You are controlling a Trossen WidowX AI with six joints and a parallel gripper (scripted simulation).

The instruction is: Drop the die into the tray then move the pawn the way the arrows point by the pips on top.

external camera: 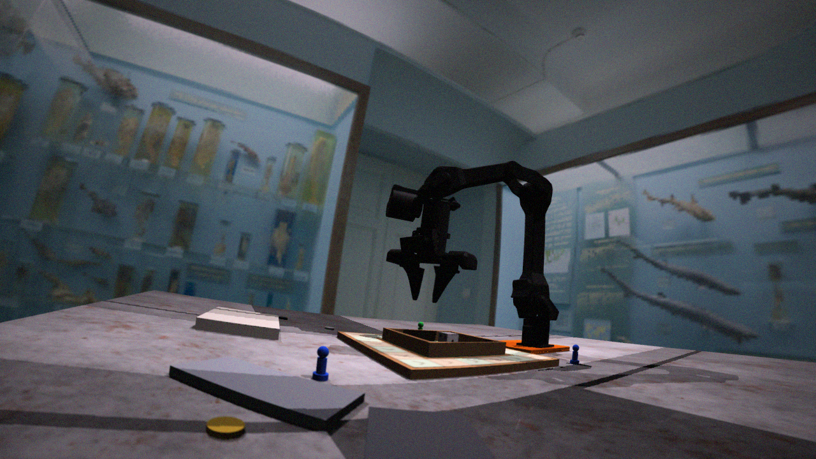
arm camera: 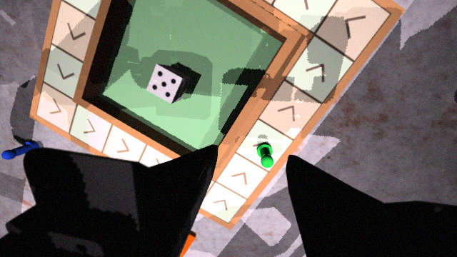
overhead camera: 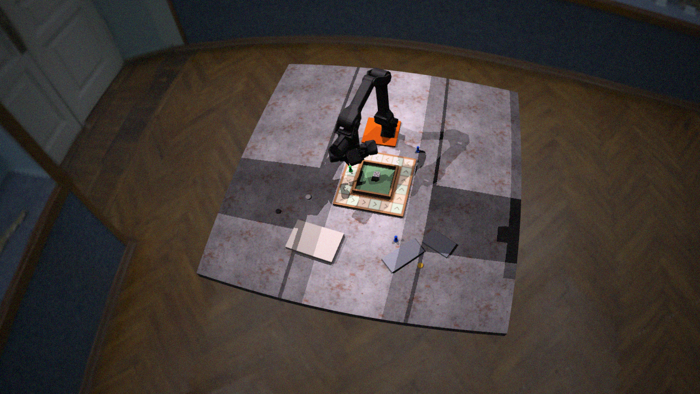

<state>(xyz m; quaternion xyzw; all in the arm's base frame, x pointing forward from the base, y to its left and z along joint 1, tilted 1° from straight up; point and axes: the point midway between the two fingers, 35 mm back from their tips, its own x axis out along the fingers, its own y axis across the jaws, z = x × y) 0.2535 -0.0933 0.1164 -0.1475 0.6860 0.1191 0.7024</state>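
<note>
Right now the green pawn is 20 mm behind my gripper tip, 30 mm to the right of it and 60 mm below it. The rest, counted from my gripper tip: white die: 90 mm to the left, 60 mm below; then beige slab: 320 mm ahead, 100 mm to the right, 80 mm below; then white disc: 130 mm ahead, 180 mm to the right, 90 mm below.
</note>
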